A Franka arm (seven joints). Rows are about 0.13 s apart.
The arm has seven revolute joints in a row. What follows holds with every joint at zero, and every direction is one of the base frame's.
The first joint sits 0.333 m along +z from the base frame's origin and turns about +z.
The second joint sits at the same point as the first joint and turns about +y.
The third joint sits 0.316 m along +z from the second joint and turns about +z.
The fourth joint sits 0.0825 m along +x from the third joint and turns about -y.
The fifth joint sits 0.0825 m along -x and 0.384 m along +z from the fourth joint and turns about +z.
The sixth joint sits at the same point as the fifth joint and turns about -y.
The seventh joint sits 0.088 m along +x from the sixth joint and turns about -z.
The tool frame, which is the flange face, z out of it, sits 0.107 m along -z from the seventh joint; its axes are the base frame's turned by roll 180, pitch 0 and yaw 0 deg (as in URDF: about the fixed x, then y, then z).
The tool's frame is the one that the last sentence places.
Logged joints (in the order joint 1, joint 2, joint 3, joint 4, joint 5, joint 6, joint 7), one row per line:
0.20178, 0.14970, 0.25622, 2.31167, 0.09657, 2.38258, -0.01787
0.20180, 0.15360, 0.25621, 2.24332, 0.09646, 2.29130, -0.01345
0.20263, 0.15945, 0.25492, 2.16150, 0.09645, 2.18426, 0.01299
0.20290, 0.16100, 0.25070, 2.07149, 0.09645, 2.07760, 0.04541
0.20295, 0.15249, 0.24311, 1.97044, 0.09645, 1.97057, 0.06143
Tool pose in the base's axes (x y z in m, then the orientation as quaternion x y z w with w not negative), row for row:
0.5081, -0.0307, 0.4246, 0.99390, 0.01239, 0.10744, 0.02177
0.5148, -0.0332, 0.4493, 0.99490, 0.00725, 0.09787, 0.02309
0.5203, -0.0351, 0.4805, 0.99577, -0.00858, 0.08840, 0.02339
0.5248, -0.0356, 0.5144, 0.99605, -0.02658, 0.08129, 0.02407
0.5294, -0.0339, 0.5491, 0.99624, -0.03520, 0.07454, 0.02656
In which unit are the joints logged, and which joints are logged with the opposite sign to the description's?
The joints are logged in radians. Opposite sign: joint 2, joint 3, joint 4, joint 5.
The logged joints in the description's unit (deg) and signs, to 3 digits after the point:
11.561, -8.577, -14.680, -132.449, -5.533, 136.512, -1.024
11.562, -8.801, -14.680, -128.533, -5.527, 131.282, -0.771
11.610, -9.136, -14.606, -123.845, -5.526, 125.149, 0.744
11.625, -9.225, -14.364, -118.688, -5.526, 119.038, 2.602
11.628, -8.737, -13.929, -112.898, -5.526, 112.905, 3.520

